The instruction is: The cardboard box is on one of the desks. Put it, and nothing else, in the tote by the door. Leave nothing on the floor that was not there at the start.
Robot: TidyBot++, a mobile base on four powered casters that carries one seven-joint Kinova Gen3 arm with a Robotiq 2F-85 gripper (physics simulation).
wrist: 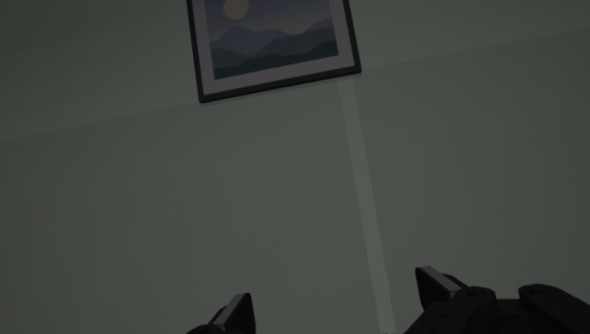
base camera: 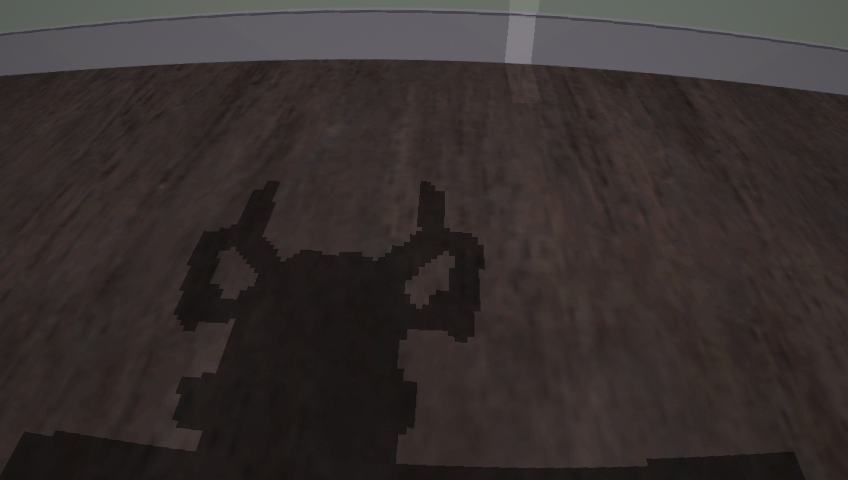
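My gripper is open, with its two fingers wide apart at the bottom of the wrist view and the wall behind them. No object shows between the fingers. In the base camera view the gripper itself does not show; its shadow lies on the wooden floor with two spread fingers. The cardboard box, the desks, the tote and the door do not show in either view.
A green wall with a framed mountain picture and a pale vertical strip faces the wrist camera. In the base camera view a grey baseboard runs across beyond the brown wooden floor.
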